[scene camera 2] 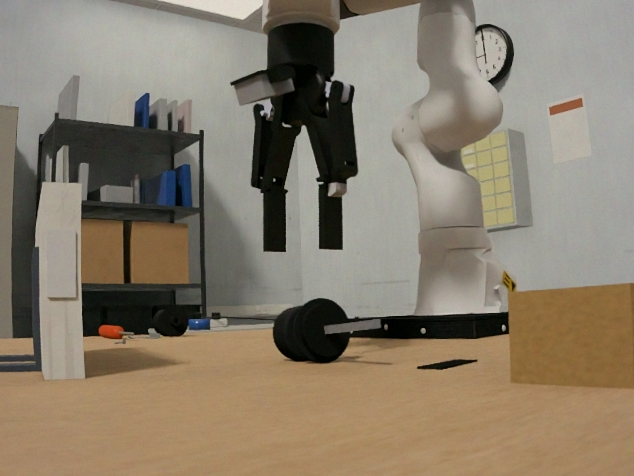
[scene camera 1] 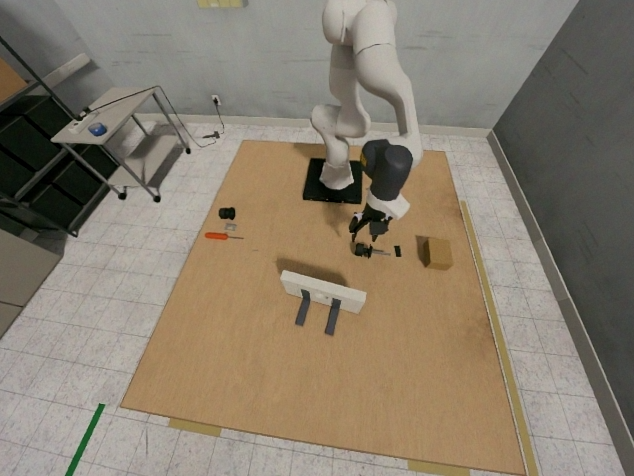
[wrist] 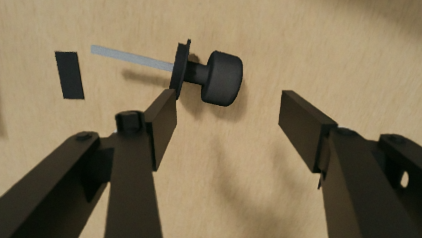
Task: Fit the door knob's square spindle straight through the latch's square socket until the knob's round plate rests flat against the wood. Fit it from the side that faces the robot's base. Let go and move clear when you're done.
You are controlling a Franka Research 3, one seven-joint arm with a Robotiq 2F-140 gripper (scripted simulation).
A cardboard box shows in scene camera 2 and in scene camera 1; in the wrist view it is out of frame. The same spot on the cardboard box: (scene camera 2: pixel 567 336) is (scene camera 1: pixel 439 266).
